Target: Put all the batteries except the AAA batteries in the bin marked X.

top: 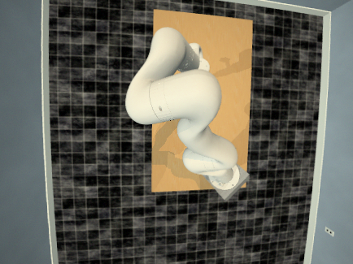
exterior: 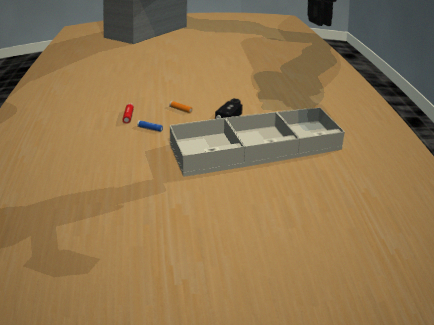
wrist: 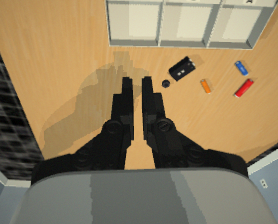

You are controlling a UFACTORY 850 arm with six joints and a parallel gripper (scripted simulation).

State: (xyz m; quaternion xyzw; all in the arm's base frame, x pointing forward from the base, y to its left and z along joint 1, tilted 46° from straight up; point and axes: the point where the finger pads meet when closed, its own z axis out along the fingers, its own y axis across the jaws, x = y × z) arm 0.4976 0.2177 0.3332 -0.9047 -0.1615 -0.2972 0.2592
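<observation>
Now: the red battery 2 cm behind my hand, 30 cm to the right of it and 21 cm below it. Round my hand: grey bin row 4 cm ahead, 8 cm to the right, 20 cm below; black hex nut 9 cm behind, 13 cm to the right, 21 cm below; black 9 V battery 3 cm behind, 14 cm to the right, 21 cm below.
</observation>
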